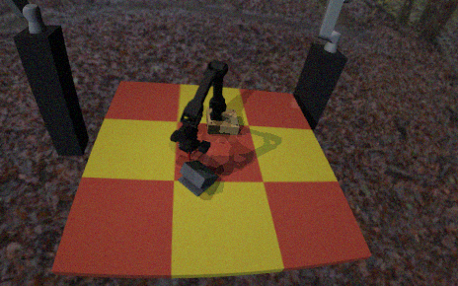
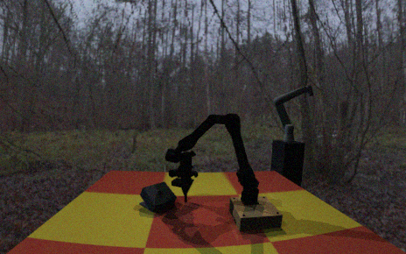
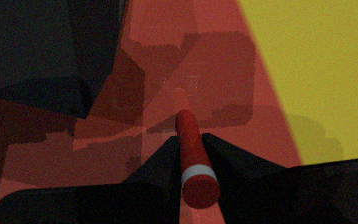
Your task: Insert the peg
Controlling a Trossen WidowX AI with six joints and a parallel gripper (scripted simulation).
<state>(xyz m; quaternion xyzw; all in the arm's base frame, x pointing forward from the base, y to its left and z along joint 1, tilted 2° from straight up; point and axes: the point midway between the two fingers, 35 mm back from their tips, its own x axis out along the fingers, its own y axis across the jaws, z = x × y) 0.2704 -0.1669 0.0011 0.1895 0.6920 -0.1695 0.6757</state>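
The grey sloped panel lies 13 cm ahead of my gripper tip and 3 cm to the left of it. Round my gripper tip: red round peg 2 cm above.
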